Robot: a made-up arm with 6 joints.
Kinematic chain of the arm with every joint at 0, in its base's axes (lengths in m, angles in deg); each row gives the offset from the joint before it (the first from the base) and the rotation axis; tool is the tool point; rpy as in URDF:
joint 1: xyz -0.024 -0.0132 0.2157 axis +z
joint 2: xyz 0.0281 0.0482 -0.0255 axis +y
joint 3: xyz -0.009 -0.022 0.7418 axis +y
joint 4: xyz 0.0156 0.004 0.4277 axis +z
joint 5: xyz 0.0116 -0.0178 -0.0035 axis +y
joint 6: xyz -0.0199 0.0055 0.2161 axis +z
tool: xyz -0.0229 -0.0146 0.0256 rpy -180 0 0
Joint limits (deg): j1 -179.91..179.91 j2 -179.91..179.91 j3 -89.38..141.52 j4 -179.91..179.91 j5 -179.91..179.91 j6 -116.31..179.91
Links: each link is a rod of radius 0.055 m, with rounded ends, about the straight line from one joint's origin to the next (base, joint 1, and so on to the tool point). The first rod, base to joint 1, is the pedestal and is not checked.
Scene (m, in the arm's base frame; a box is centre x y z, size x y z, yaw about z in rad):
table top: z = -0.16
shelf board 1: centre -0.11 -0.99 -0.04 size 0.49 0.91 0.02 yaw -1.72
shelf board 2: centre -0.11 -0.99 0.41 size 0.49 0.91 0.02 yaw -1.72
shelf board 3: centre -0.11 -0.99 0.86 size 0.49 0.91 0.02 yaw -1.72
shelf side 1: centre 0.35 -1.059 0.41 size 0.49 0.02 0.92 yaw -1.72
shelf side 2: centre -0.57 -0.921 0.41 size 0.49 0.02 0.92 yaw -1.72
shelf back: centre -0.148 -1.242 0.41 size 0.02 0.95 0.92 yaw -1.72
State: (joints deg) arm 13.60 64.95 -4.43 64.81 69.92 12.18
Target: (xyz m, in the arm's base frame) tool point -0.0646 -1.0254 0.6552
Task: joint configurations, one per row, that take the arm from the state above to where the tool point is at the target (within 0.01 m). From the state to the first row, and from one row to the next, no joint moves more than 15 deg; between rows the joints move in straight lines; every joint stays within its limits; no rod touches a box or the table.
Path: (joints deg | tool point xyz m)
1: 28.01 53.85 -16.57 75.94 74.10 11.43 | 0.7626 0.6871 0.9934
2: 42.41 42.75 -28.70 87.07 78.28 10.68 | 0.3164 0.6614 1.2236
3: 56.82 31.65 -40.84 98.20 82.47 9.94 | -0.0699 0.4246 1.3172
4: 71.22 20.55 -52.97 109.33 86.65 9.19 | -0.2889 0.0673 1.2711
5: 85.63 9.45 -65.11 120.46 90.83 8.44 | -0.3095 -0.2811 1.1116
6: 100.03 -1.66 -77.24 131.59 95.01 7.69 | -0.1811 -0.5112 0.8873
7: 114.44 -12.76 -89.38 142.72 99.19 6.94 | 0.0027 -0.5777 0.6552
8: 111.07 -16.90 -87.10 129.27 88.49 7.31 | -0.0275 -0.6834 0.6659
9: 107.70 -21.03 -84.82 115.82 77.78 7.67 | -0.0498 -0.7826 0.6793
10: 104.33 -25.17 -82.54 102.37 67.08 8.03 | -0.0622 -0.8737 0.6869
11: 100.96 -29.31 -80.26 88.92 56.38 8.40 | -0.0658 -0.9552 0.6809
12: 97.59 -33.45 -77.98 75.47 45.67 8.76 | -0.0646 -1.0254 0.6552

